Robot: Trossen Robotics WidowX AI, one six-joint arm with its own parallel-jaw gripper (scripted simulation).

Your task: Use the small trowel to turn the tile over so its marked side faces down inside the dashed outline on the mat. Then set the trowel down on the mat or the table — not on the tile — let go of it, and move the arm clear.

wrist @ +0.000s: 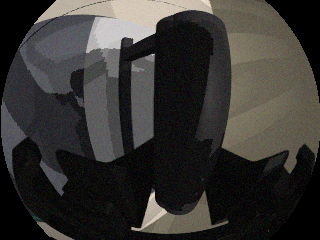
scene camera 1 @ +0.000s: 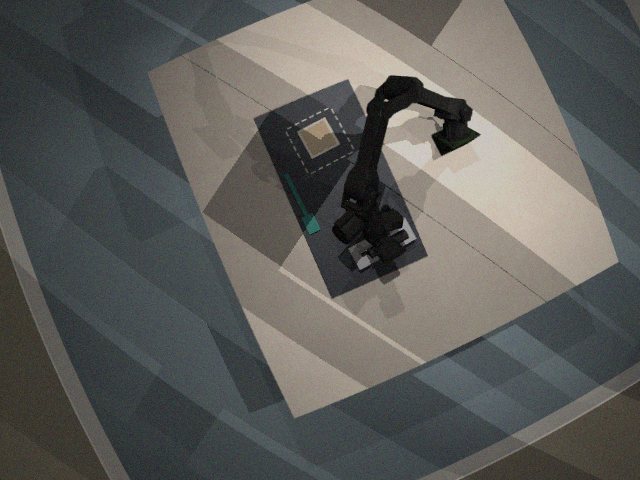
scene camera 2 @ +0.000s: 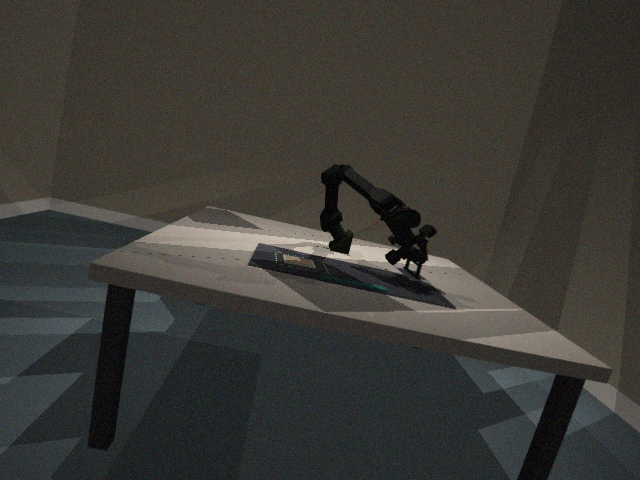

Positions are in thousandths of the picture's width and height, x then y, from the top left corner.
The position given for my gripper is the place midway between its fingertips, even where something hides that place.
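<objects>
Looking through the wrist view, I see my gripper in the wrist view (558, 590). The gripper is visible to me in scene camera 1 (601, 530) as well, and I can find it once more in scene camera 2 (662, 549).
</objects>
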